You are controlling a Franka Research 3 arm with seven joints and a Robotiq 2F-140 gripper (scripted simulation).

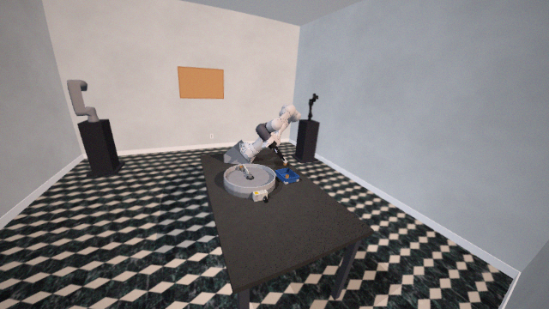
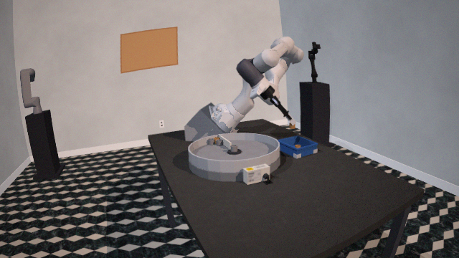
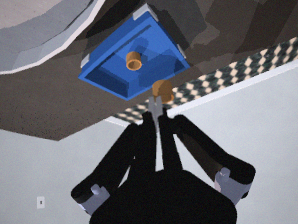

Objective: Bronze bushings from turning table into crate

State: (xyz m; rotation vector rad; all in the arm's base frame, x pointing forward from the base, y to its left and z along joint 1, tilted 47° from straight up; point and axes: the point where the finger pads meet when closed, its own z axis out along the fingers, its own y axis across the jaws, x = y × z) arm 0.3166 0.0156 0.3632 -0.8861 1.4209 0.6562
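My hand is 140 mm above the blue crate, 40 mm short of it and 20 mm to the right of it. The rest, counted from my hand: round grey turning table (330 mm to the right, 110 mm below, 40 mm ahead).
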